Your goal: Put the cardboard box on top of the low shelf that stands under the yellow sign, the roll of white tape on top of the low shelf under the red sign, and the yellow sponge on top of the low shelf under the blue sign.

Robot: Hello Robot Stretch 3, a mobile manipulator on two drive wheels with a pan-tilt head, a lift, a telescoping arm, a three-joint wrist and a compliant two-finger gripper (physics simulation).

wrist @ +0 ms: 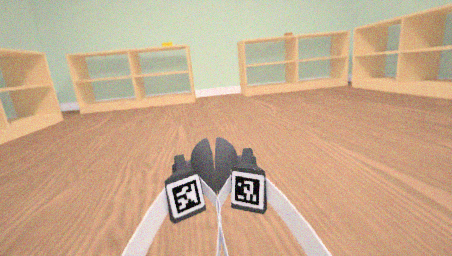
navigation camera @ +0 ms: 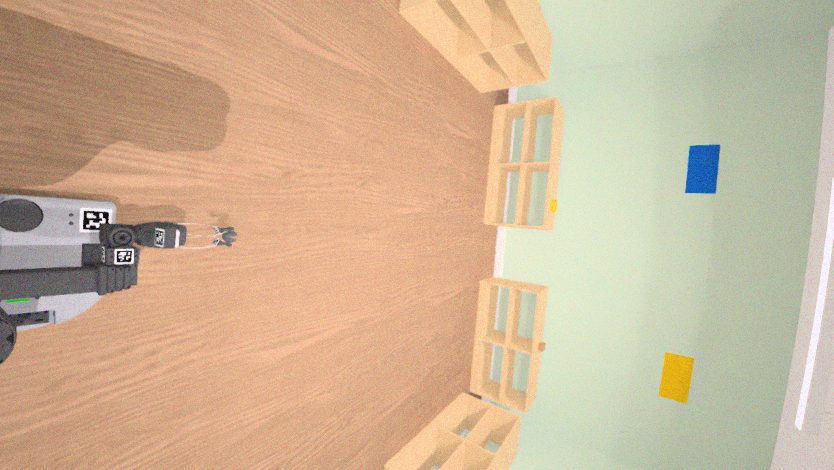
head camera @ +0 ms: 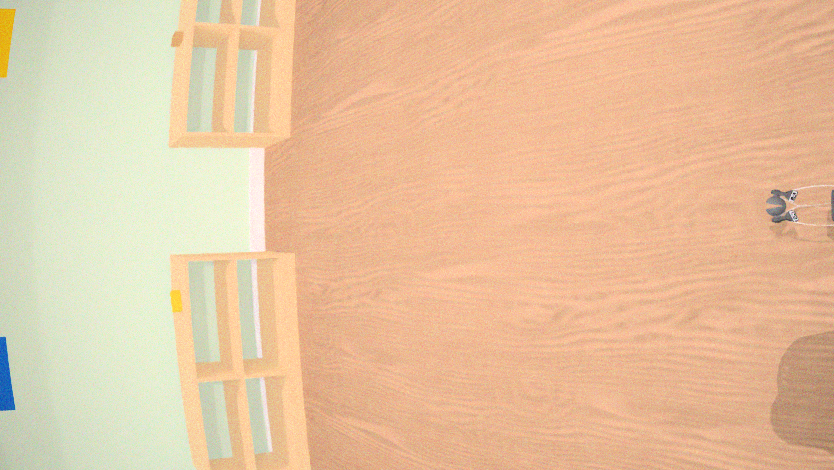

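Where they show: gripper, between the fingertips: (wrist: 214, 157) (navigation camera: 236, 236) (head camera: 766, 206); robot's base, origin of its link: (navigation camera: 20, 213).
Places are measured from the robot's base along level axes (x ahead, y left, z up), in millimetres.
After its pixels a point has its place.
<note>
The yellow sponge (head camera: 176, 301) @[y -3059, x 321, z 638 mm] (navigation camera: 553, 205) @[y -3057, x 326, z 636 mm] (wrist: 167, 44) @[y -3060, x 314, z 635 mm] lies on top of the low shelf (head camera: 182, 338) @[y -3111, x 518, z 610 mm] (navigation camera: 557, 134) @[y -3082, x 1006, z 610 mm] (wrist: 140, 104) @[y -2942, x 681, z 35 mm] under the blue sign (head camera: 5, 373) @[y -3360, x 705, z 1676 mm] (navigation camera: 702, 168) @[y -3360, x 715, z 1749 mm]. A small brown block that looks like the cardboard box (head camera: 176, 38) @[y -3170, x -1074, z 650 mm] (navigation camera: 542, 346) @[y -3171, x -1065, z 651 mm] (wrist: 288, 34) @[y -3169, x -1070, z 639 mm] sits on top of the low shelf (head camera: 179, 93) @[y -3127, x -745, z 610 mm] (navigation camera: 533, 379) @[y -3137, x -1410, z 610 mm] (wrist: 295, 88) @[y -2989, x -1075, z 29 mm] under the yellow sign (head camera: 5, 43) @[y -3381, x -1091, z 1680 mm] (navigation camera: 676, 377) @[y -3381, x -1094, z 1753 mm]. My gripper (head camera: 775, 205) @[y -420, x -26, z 307 mm] (navigation camera: 227, 236) @[y -420, x -26, z 307 mm] (wrist: 214, 157) @[y -420, x -26, z 307 mm] is shut and empty, over the floor and far from both shelves. The white tape and red sign do not show.
Another low shelf (navigation camera: 443, 40) @[y -1785, x 1341, z 79 mm] stands along the side at the left of the wrist view, and one more (navigation camera: 426, 434) @[y -2065, x -1668, z 56 mm] (wrist: 400, 86) @[y -2170, x -1663, z 55 mm] at its right. A gap with wall and white baseboard (head camera: 256, 198) @[y -3359, x -202, z 48 mm] (navigation camera: 499, 251) @[y -3359, x -191, z 45 mm] (wrist: 218, 91) @[y -3359, x -203, z 46 mm] separates the two middle shelves.
</note>
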